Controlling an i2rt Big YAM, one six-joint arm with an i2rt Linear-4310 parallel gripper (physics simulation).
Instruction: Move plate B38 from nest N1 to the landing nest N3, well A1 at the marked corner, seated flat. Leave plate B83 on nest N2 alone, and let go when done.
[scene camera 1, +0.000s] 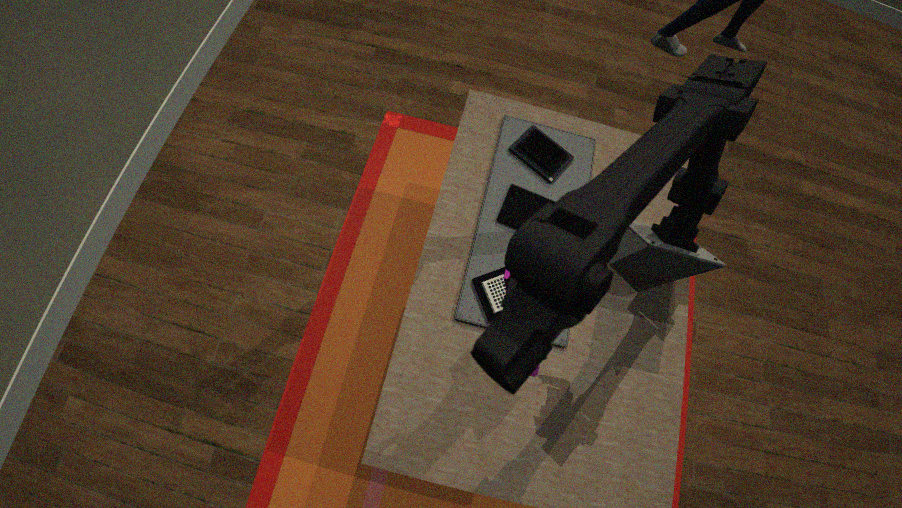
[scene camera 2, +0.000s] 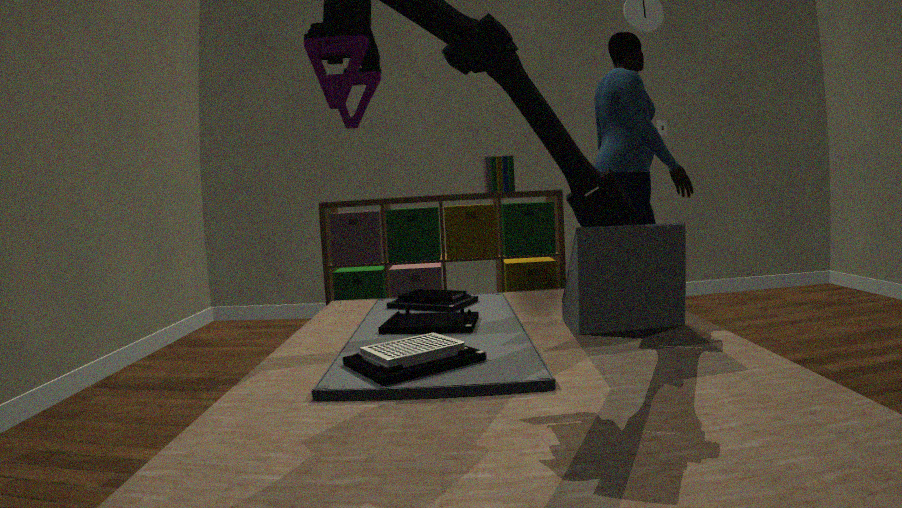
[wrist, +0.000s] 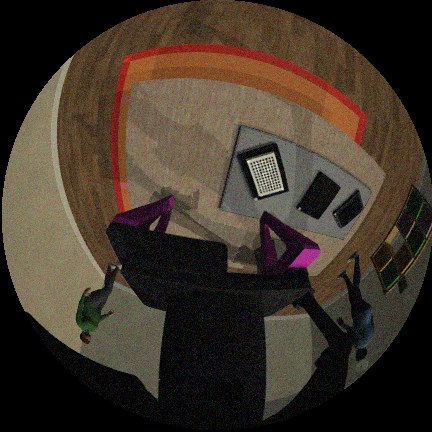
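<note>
A white many-welled plate (scene camera 1: 495, 293) (scene camera 2: 413, 348) (wrist: 266, 174) sits in the black nest at the near end of the grey board. The middle black nest (scene camera 1: 522, 206) (scene camera 2: 429, 323) (wrist: 319, 195) shows a dark top with no white plate. The far black nest (scene camera 1: 540, 153) (scene camera 2: 432, 299) (wrist: 349, 209) appears to carry a raised dark piece. Labels are unreadable, so I cannot tell which is N1, N2 or N3, or which plate is B38 or B83. My gripper (scene camera 2: 344, 117) (wrist: 218, 207) is open and empty, high above the board; the arm mostly hides it in the first scene view.
The grey board (scene camera 1: 482, 252) (scene camera 2: 504, 372) (wrist: 232, 187) lies on the wooden table (scene camera 1: 429, 403) (scene camera 2: 208, 466) (wrist: 170, 115). A grey pedestal (scene camera 2: 631, 277) carries the arm at the table's right side. A person in blue (scene camera 2: 624, 119) (wrist: 362, 325) stands behind it.
</note>
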